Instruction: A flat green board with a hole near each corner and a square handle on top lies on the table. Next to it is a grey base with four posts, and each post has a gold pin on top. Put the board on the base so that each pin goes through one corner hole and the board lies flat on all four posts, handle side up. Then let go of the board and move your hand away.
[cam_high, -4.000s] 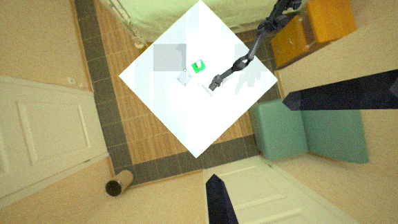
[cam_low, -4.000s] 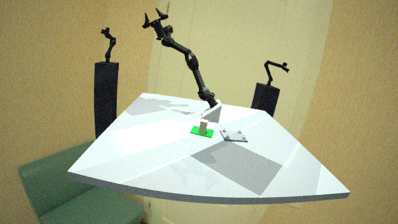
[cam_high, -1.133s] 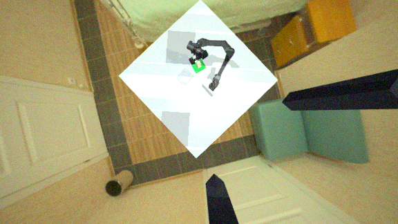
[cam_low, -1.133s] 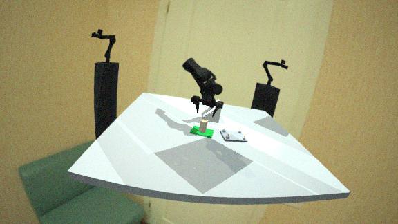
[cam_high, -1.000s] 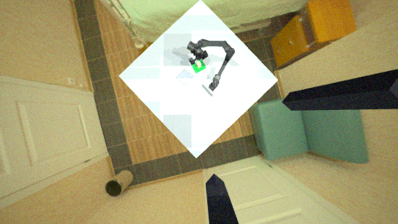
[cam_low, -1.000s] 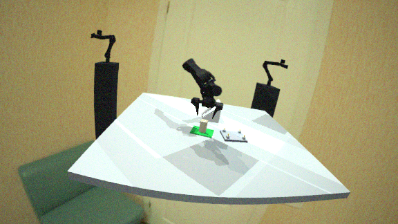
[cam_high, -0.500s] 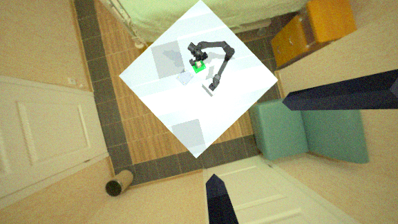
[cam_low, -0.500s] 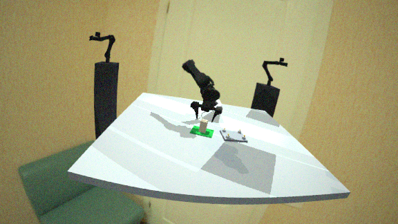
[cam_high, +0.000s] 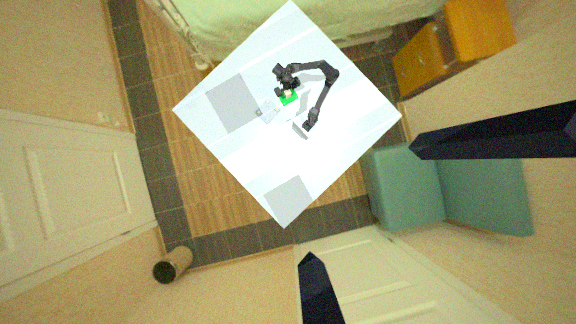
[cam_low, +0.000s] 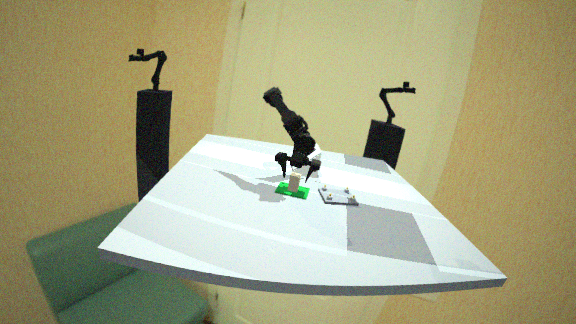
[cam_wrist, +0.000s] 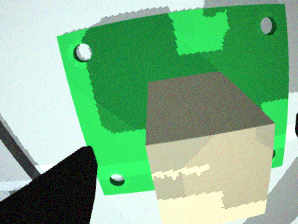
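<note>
The green board is 10 mm behind my gripper tip and 30 mm below it. From my gripper tip the other things lie so: grey base: 30 mm ahead, 200 mm to the left, 50 mm below.
</note>
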